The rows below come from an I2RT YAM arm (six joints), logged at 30 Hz.
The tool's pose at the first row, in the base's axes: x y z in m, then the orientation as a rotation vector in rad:
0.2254 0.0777 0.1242 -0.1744 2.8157 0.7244
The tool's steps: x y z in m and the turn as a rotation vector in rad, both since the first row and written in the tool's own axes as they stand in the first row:
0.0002 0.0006 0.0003 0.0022 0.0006 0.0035
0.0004 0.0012 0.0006 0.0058 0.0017 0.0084
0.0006 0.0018 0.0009 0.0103 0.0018 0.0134
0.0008 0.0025 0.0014 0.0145 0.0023 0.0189
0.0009 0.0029 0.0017 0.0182 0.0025 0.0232
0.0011 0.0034 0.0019 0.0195 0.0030 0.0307
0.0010 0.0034 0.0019 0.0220 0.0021 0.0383
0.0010 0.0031 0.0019 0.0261 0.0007 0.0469
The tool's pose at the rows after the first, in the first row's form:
0.2252 0.0784 0.1242 -0.1694 2.8180 0.7221
0.2249 0.0790 0.1241 -0.1624 2.8215 0.7182
0.2247 0.0797 0.1241 -0.1547 2.8244 0.7129
0.2245 0.0805 0.1240 -0.1464 2.8277 0.7081
0.2244 0.0810 0.1239 -0.1399 2.8302 0.7038
0.2241 0.0815 0.1239 -0.1293 2.8331 0.7036
0.2242 0.0815 0.1239 -0.1179 2.8350 0.7015
0.2243 0.0813 0.1238 -0.1045 2.8372 0.6974

